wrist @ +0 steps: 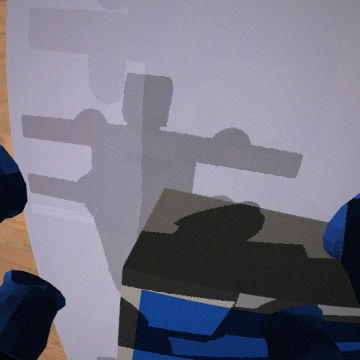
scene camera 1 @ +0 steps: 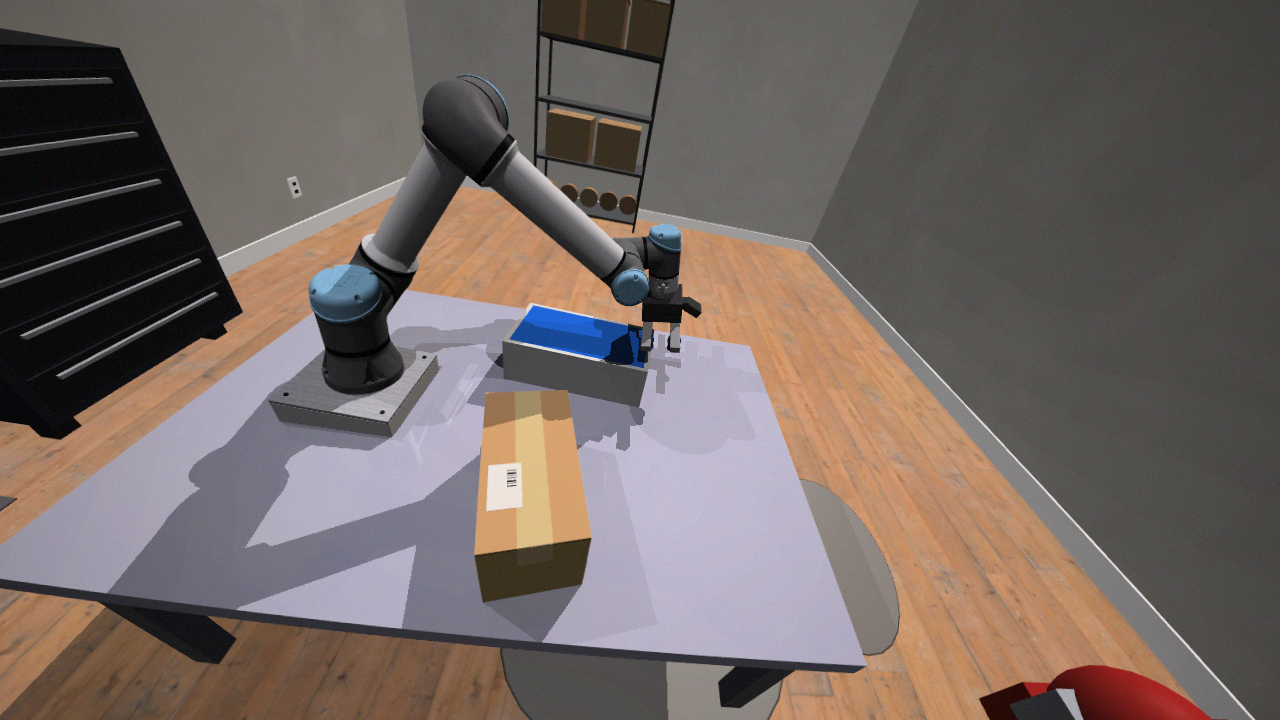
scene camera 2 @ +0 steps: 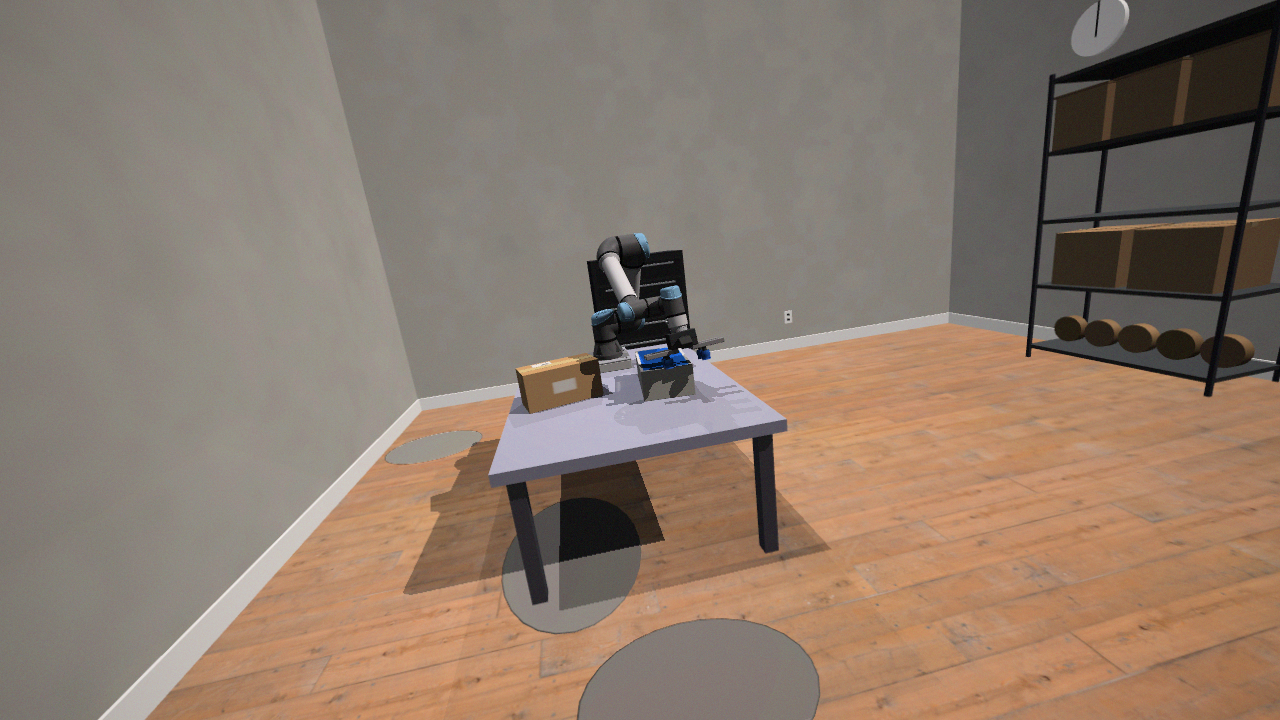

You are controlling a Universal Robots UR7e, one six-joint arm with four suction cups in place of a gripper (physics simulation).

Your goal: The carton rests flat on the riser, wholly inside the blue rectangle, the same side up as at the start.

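Frame: origin at the arm's base, x ahead, y left, z up, level; metres.
Where they show: hand, tool point: (wrist: 169, 274) (scene camera 1: 661, 330) (scene camera 2: 686, 362); arm's base, link origin: (scene camera 1: 365, 371) (scene camera 2: 608, 355).
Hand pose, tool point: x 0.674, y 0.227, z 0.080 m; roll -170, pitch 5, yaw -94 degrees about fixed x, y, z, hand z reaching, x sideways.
Each offset is from my tool point to the top centre of the thing. Level surfaces: height alone.
The brown carton {0.252 m back, 0.482 m right, 0.021 m up} (scene camera 1: 550, 447) (scene camera 2: 539, 395) rests flat on the table near its front edge in scene camera 1, its tape strip and barcode label facing up. The grey riser {0.205 m back, 0.051 m right, 0.015 m down} (scene camera 1: 572, 371) (scene camera 2: 651, 385) (wrist: 145, 252) stands behind it, with the blue rectangle {0.205 m back, 0.051 m right, 0.015 m down} (scene camera 1: 554, 329) (wrist: 182, 311) on its top. My gripper (scene camera 1: 660, 346) (scene camera 2: 687, 356) (wrist: 172, 265) is shut, its suction cups pointing down at the riser's right end in scene camera 1, low and partly past the edge. It holds no carton. Whether any cup touches the riser, I cannot tell.
The table {0.135 m down} (scene camera 1: 716, 537) (scene camera 2: 626, 443) carries the arm's base plate (scene camera 1: 335, 407) at its left. A black drawer cabinet (scene camera 1: 98, 205) stands left of the table in scene camera 1. A shelf rack (scene camera 1: 599, 167) (scene camera 2: 1042, 214) with boxes stands away from the table.
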